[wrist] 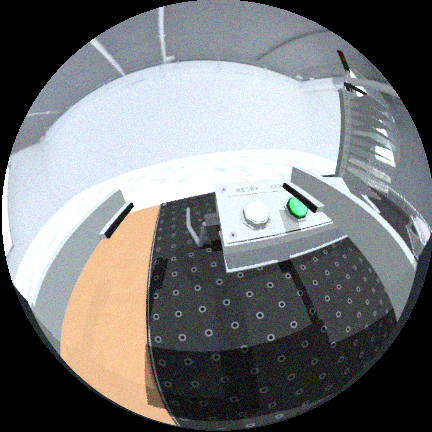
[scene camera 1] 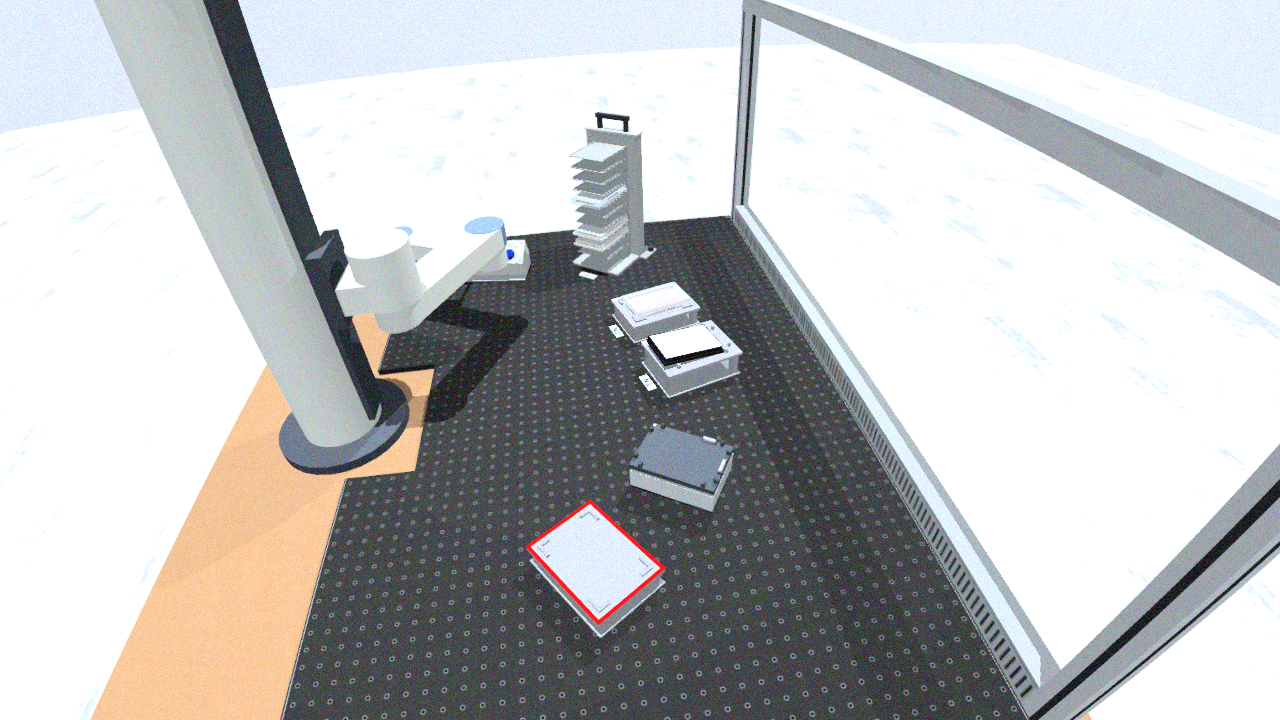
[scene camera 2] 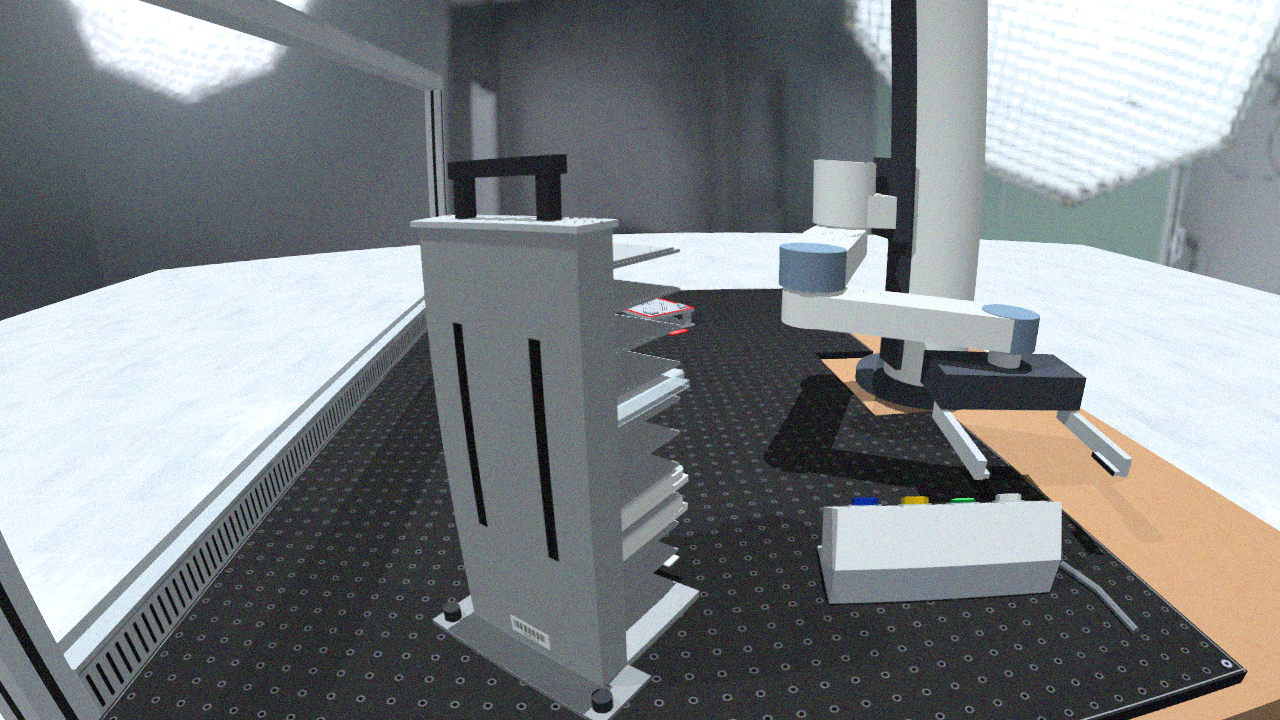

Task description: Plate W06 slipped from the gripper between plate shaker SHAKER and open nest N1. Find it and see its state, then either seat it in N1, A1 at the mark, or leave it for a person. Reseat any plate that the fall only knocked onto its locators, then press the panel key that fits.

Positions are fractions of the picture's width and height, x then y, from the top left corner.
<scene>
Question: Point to a button box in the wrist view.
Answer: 0.65,0.55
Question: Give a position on a button box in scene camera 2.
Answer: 0.71,0.77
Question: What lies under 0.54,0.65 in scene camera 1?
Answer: A grey station.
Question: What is my gripper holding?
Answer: Nothing.
</scene>
